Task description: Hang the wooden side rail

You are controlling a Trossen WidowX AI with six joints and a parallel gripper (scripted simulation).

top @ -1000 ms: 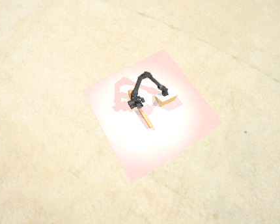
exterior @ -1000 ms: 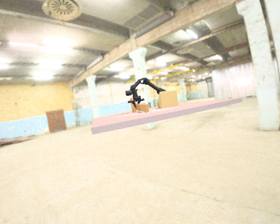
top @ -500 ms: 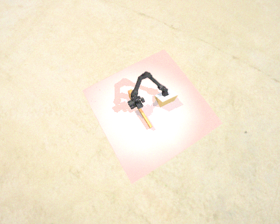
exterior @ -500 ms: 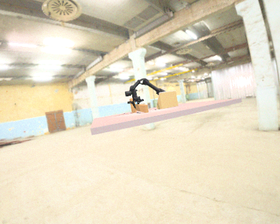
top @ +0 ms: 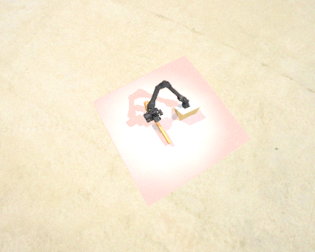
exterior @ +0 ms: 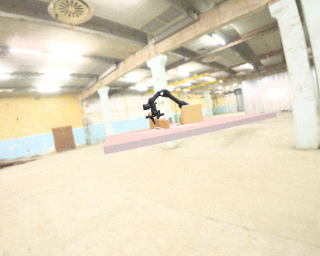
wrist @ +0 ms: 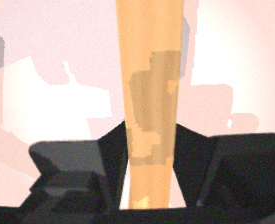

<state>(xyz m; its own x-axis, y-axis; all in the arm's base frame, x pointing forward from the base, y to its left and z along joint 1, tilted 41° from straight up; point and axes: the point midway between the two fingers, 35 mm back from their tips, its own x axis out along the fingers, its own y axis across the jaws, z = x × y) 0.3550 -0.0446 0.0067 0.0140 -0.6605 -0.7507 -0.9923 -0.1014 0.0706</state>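
My gripper tip is now 140 mm to the left of the headboard post, 40 mm below it and 20 mm short of it.
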